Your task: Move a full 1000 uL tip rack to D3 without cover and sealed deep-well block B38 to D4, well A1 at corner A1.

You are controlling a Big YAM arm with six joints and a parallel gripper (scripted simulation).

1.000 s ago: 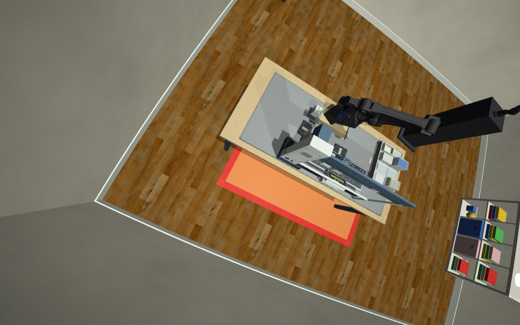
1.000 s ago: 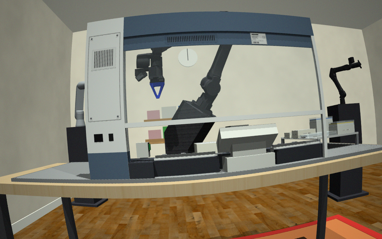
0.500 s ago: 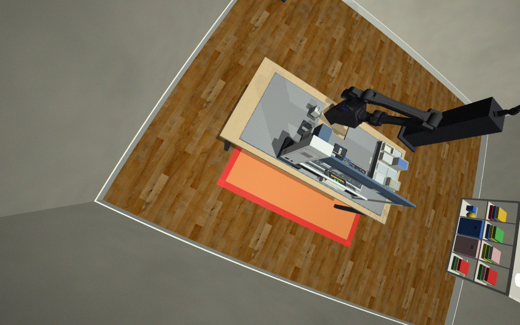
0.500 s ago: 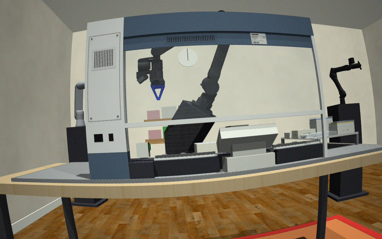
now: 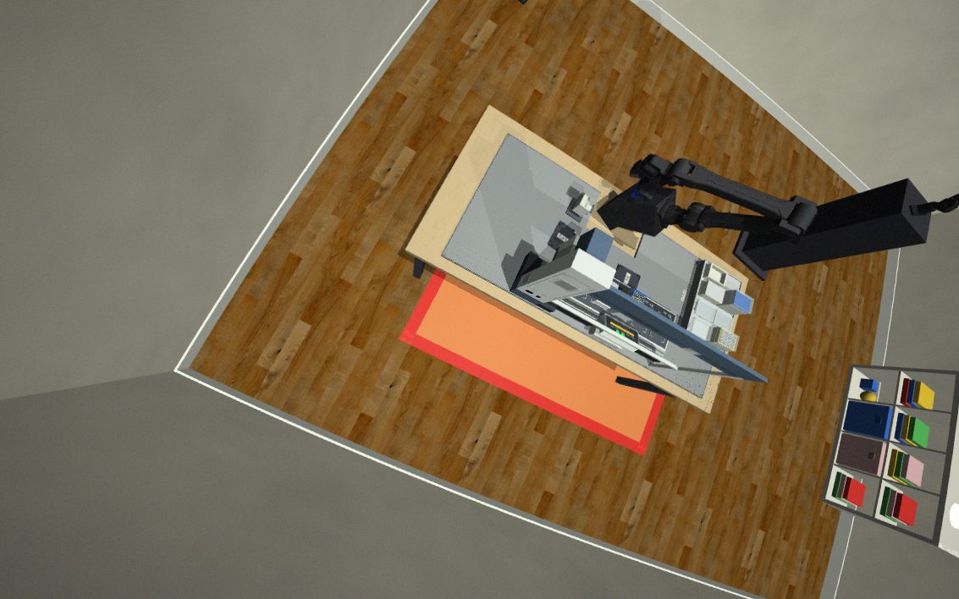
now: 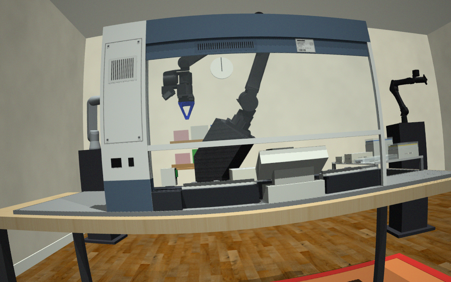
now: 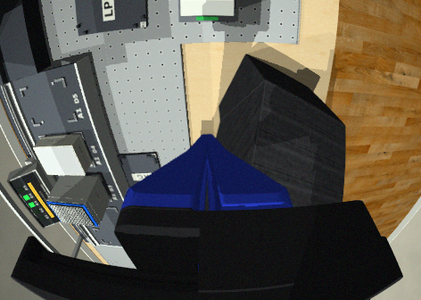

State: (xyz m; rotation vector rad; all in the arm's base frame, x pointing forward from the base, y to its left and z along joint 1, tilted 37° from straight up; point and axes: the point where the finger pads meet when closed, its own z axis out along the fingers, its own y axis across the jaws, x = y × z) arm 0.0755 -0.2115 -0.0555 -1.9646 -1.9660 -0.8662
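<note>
The green button is 230 mm below my hand and 60 mm to the right of it. The rest, counted from my hand: dark pad (310 mm below, 190 mm ahead, 80 mm to the right); white ready button block (250 mm below, 70 mm to the right, 10 mm ahead); blue tip rack (340 mm to the left, 290 mm ahead, 190 mm below).
</note>
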